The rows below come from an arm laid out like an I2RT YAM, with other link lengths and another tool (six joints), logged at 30 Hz.
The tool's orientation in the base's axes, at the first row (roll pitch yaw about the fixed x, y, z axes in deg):
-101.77, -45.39, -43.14
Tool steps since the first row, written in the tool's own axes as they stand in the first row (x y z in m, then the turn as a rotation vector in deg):
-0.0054, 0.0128, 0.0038, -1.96, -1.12, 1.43
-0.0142, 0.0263, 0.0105, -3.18, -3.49, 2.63
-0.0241, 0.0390, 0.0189, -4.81, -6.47, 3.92
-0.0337, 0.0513, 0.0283, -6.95, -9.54, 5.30
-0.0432, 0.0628, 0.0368, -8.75, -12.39, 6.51
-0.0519, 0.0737, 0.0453, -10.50, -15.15, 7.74
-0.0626, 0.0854, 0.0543, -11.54, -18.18, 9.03
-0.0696, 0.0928, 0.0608, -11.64, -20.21, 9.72
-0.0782, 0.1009, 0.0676, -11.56, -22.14, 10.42
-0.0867, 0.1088, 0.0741, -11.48, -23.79, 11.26
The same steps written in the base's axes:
0.0049, -0.0031, -0.0132, -0.31, 2.52, -0.83
0.0106, -0.0032, -0.0297, -0.88, 5.33, -0.24
0.0167, -0.0012, -0.0467, -1.81, 8.77, 0.46
0.0236, 0.0015, -0.0633, -2.97, 12.56, 0.85
0.0296, 0.0041, -0.0792, -4.01, 15.95, 1.36
0.0357, 0.0067, -0.0941, -4.97, 19.28, 1.83
0.0415, 0.0100, -0.1111, -5.62, 22.47, 2.99
0.0457, 0.0128, -0.1221, -5.89, 24.21, 4.22
0.0496, 0.0160, -0.1347, -6.02, 25.81, 5.50
0.0532, 0.0192, -0.1471, -5.93, 27.32, 6.57

